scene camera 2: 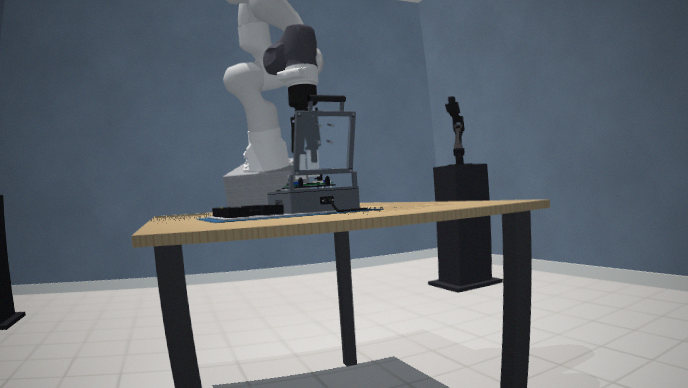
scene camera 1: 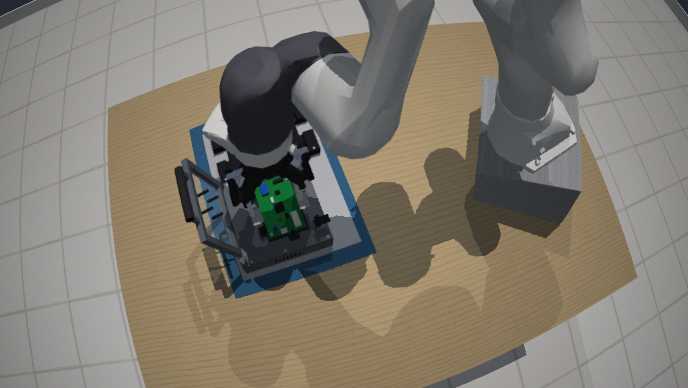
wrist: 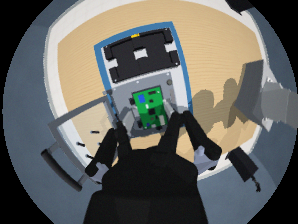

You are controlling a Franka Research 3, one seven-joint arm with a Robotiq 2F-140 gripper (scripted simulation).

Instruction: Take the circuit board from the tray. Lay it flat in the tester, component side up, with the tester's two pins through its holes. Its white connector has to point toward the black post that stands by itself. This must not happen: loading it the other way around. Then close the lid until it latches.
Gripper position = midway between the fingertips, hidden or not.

In view: my gripper point(scene camera 1: 274, 202), a green circuit board point(scene camera 1: 280, 210) and a see-through lid point(wrist: 76, 128).
The green circuit board also shows in the wrist view point(wrist: 149, 103). My gripper shows as well in scene camera 2 point(scene camera 2: 307, 177) and in the wrist view point(wrist: 148, 111).
